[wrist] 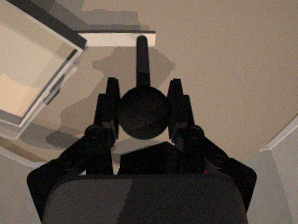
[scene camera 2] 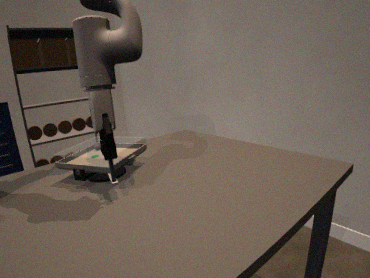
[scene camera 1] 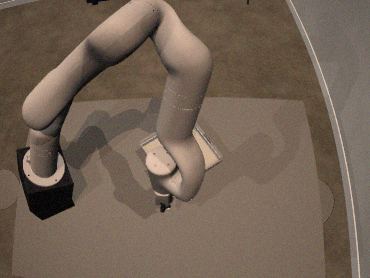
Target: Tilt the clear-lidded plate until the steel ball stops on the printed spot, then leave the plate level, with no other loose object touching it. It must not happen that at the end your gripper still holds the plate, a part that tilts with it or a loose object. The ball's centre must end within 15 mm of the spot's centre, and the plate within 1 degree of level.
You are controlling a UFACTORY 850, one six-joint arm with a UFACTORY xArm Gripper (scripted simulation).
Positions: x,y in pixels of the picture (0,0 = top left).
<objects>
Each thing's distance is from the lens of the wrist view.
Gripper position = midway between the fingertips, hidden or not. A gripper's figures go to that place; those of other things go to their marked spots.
my gripper (wrist: pixel 143 89): 0.14 m
clear-lidded plate (wrist: pixel 47 52): 0.16 m
</objects>
